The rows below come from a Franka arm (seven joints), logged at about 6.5 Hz.
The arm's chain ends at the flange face. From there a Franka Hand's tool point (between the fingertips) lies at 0.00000 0.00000 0.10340 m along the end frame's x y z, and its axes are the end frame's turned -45 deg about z.
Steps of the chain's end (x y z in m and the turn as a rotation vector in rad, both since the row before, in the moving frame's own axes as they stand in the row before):
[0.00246, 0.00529, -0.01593, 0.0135, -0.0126, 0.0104]
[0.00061, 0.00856, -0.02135, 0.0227, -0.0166, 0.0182]
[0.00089, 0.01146, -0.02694, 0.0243, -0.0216, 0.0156]
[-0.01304, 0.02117, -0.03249, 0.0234, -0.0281, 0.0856]
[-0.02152, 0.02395, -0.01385, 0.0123, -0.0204, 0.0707]
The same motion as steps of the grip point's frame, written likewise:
[-0.00193, 0.00357, -0.01595, 0.0185, 0.0006, 0.0104]
[-0.00515, 0.00362, -0.02139, 0.0278, 0.0043, 0.0182]
[-0.00725, 0.00538, -0.02699, 0.0325, 0.0019, 0.0156]
[-0.02437, 0.00197, -0.03256, 0.0364, -0.0033, 0.0856]
[-0.03266, -0.00069, -0.01388, 0.0231, -0.0057, 0.0707]

